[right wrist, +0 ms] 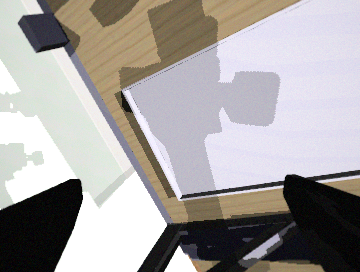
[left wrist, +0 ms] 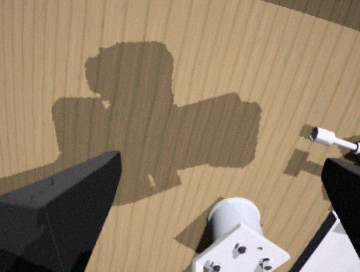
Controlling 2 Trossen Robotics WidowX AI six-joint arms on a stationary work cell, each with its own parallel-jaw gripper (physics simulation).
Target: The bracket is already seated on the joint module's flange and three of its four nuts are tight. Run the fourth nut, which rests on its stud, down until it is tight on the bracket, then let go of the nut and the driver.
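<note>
The joint module, a pale upright cylinder, stands at the bottom of the left wrist view. The white bracket sits on top of it, with several dark studs and nuts on its face; its lower part is cut off by the frame. Which nut is loose I cannot tell. The driver, with a white socket end and thin shaft, shows at the right edge, partly hidden by a finger. My left gripper is open and empty, above the table. My right gripper is open and empty, above a white panel; bracket and driver do not show in its view.
The white panel or tray lies on the wooden table. A dark block sits at the table's edge in the right wrist view. Black frame bars cross below the panel. Arm shadows fall on table and panel.
</note>
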